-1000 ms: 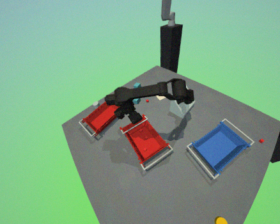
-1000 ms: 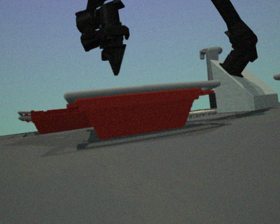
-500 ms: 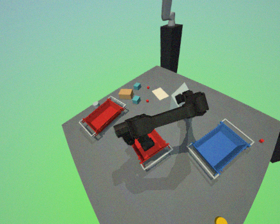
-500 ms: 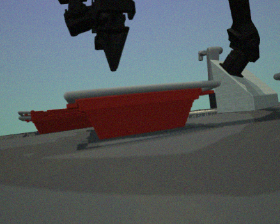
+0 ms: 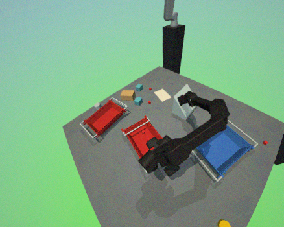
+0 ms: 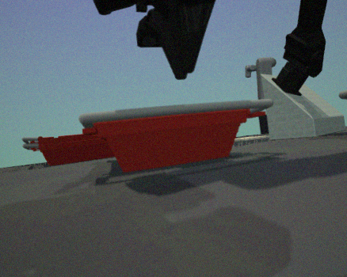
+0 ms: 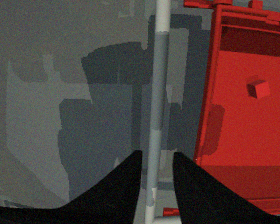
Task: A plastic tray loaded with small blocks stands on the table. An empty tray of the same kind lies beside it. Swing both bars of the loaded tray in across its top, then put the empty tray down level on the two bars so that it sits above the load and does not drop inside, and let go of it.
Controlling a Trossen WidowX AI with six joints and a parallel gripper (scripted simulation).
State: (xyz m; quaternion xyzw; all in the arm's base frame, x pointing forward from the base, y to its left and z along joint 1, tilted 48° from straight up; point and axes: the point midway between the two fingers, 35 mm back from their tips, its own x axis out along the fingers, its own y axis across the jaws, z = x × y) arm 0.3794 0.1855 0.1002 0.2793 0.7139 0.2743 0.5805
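Right now the blue tray is 340 mm behind my gripper tip, 180 mm to the left of it and 50 mm below it. Round my gripper tip: grey cylinder: 710 mm to the right, 120 mm ahead, 60 mm below; then cream sheet: 440 mm to the right, 420 mm behind, 90 mm below; then orange box: 650 mm to the right, 170 mm behind, 60 mm below.
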